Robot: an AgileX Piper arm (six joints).
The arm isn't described. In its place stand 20 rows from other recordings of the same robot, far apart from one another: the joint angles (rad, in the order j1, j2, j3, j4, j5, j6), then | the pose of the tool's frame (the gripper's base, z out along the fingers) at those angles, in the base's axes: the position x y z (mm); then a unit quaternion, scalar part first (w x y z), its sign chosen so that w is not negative.
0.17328, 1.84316, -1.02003, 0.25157, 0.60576, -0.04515 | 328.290, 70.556, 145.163, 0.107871, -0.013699, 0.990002, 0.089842
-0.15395, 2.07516, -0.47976, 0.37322, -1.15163, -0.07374 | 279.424, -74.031, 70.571, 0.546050, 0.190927, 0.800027, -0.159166
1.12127, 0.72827, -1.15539, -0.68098, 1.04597, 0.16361 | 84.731, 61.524, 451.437, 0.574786, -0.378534, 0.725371, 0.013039
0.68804, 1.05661, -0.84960, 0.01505, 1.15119, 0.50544 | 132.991, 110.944, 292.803, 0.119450, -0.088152, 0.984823, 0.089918
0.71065, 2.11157, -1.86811, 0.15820, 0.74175, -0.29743 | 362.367, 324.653, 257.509, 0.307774, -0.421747, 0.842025, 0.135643
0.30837, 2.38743, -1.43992, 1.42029, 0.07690, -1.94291 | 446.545, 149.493, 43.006, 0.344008, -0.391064, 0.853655, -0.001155
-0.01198, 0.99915, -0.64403, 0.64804, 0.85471, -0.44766 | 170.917, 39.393, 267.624, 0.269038, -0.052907, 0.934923, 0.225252
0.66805, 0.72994, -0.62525, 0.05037, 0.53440, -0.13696 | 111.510, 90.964, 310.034, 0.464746, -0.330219, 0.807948, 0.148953
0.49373, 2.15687, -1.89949, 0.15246, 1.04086, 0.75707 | 409.458, 233.908, 231.840, 0.102748, 0.154688, 0.969087, 0.162432
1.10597, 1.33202, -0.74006, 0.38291, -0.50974, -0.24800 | 144.955, 252.048, 302.143, 0.611124, -0.291164, 0.654368, 0.336979
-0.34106, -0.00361, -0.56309, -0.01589, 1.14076, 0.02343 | -15.959, 4.270, 288.008, 0.508069, 0.156133, 0.842319, -0.089370
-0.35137, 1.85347, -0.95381, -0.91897, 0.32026, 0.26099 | 321.755, -142.206, 141.846, 0.184268, -0.099143, 0.948880, -0.236312
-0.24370, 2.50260, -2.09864, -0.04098, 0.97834, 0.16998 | 503.528, -128.385, 115.706, 0.136613, 0.194572, 0.971045, -0.023458
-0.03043, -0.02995, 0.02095, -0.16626, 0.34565, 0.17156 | 52.010, -6.688, 177.069, 0.614955, 0.035139, 0.787321, -0.026862
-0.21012, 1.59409, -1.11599, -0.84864, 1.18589, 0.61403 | 276.039, -123.582, 264.648, 0.073772, 0.222303, 0.897400, -0.373916
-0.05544, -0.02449, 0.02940, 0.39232, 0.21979, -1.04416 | 55.185, 4.535, 186.240, 0.631347, -0.249211, 0.705812, -0.202788
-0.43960, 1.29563, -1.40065, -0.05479, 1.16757, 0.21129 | 227.339, -111.981, 399.538, 0.288225, 0.302817, 0.906407, -0.060464
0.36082, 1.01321, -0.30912, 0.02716, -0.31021, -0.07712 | 175.539, 65.432, 228.454, 0.584213, -0.162668, 0.790273, 0.087770
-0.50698, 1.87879, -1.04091, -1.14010, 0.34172, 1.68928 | 314.175, -206.190, 157.642, 0.330673, 0.522838, 0.774041, -0.134747
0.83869, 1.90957, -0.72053, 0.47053, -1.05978, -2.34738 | 258.336, 233.615, 155.050, 0.443968, -0.706720, 0.207339, -0.510343
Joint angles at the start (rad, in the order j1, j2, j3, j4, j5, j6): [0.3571 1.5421 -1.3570 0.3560 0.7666 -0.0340]
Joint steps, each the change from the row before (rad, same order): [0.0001 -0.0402 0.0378 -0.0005 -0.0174 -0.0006]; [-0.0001 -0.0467 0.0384 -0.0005 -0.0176 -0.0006]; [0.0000 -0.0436 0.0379 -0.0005 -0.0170 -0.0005]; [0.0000 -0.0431 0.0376 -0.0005 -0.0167 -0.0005]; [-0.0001 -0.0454 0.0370 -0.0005 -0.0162 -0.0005]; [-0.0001 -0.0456 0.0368 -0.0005 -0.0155 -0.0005]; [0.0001 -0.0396 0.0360 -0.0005 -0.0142 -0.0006]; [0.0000 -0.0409 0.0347 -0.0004 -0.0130 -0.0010]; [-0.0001 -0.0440 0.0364 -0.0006 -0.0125 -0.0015]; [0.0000 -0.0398 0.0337 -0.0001 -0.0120 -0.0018]
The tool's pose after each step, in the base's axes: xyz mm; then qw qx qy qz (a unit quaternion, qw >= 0). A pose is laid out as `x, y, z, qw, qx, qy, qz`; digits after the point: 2 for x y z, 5 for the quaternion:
303.11, 136.15, 341.18, 0.31953, -0.10233, 0.91772, 0.21263
292.42, 131.65, 345.35, 0.33145, -0.10105, 0.91335, 0.21384
282.29, 127.42, 348.12, 0.34186, -0.09971, 0.90943, 0.21476
272.25, 123.21, 350.30, 0.35200, -0.09838, 0.90549, 0.21563
261.71, 118.80, 352.80, 0.36315, -0.09715, 0.90094, 0.21678
251.11, 114.38, 354.83, 0.37411, -0.09598, 0.89629, 0.21793
241.78, 110.52, 354.90, 0.38216, -0.09490, 0.89287, 0.21847
232.21, 106.59, 355.22, 0.39081, -0.09414, 0.88902, 0.21919
221.96, 102.37, 355.27, 0.39990, -0.09370, 0.88486, 0.21983
212.77, 98.61, 354.68, 0.40804, -0.09329, 0.88102, 0.22044

